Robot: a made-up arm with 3 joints. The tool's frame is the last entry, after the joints. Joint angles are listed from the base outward. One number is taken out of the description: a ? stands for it. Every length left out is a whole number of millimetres.
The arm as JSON. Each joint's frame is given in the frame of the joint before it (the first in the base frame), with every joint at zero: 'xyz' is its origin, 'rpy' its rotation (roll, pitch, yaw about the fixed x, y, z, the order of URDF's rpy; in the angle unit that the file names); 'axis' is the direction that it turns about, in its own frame. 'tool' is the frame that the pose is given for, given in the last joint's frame.
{
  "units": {
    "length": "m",
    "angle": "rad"
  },
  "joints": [
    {
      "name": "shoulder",
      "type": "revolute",
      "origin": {
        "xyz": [
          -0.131,
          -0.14,
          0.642
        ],
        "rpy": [
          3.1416,
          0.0,
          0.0
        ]
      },
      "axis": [
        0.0,
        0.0,
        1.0
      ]
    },
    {
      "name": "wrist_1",
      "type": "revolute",
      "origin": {
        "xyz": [
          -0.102,
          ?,
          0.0
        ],
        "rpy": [
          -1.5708,
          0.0,
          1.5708
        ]
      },
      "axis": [
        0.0,
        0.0,
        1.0
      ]
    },
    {
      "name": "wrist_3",
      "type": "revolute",
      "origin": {
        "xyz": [
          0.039,
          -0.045,
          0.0
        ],
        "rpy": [
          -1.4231,
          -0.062,
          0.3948
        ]
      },
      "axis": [
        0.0,
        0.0,
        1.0
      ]
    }
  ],
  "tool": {
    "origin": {
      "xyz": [
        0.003,
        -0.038,
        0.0
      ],
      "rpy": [
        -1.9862,
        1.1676,
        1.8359
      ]
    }
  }
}
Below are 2 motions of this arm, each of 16 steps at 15 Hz.
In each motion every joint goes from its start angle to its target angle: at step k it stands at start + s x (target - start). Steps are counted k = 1, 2, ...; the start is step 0. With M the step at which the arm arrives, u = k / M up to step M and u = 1 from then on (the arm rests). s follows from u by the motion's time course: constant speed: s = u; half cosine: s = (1 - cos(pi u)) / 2; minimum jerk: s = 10 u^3 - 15 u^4 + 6 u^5.
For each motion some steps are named. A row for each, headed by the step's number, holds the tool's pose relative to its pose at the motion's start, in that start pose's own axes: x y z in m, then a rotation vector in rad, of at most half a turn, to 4 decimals.
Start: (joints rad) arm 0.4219 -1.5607 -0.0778
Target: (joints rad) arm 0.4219 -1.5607 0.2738
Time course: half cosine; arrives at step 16
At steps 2, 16:
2: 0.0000 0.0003 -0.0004 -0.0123 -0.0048 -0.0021
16: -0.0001 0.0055 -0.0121 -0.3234 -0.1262 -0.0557

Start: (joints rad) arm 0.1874 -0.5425 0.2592
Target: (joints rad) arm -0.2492 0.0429 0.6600
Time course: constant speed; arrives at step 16
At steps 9, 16:
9: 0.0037 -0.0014 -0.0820 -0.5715 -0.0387 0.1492
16: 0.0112 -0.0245 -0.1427 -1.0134 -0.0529 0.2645

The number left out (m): 0.172
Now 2 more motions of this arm.
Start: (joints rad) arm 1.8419 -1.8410 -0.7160
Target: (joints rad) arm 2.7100 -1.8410 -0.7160
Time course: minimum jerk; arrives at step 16
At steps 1, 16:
1: 0.0001 0.0003 0.0000 0.0006 0.0000 -0.0018
16: 0.0968 0.1021 0.0315 0.2654 0.0037 -0.8265

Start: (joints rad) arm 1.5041 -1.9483 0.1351
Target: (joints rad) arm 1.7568 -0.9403 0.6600
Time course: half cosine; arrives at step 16
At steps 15, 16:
15: -0.0448 0.0396 -0.0232 -0.8289 0.4833 0.6295
16: -0.0454 0.0397 -0.0231 -0.8346 0.4867 0.6383

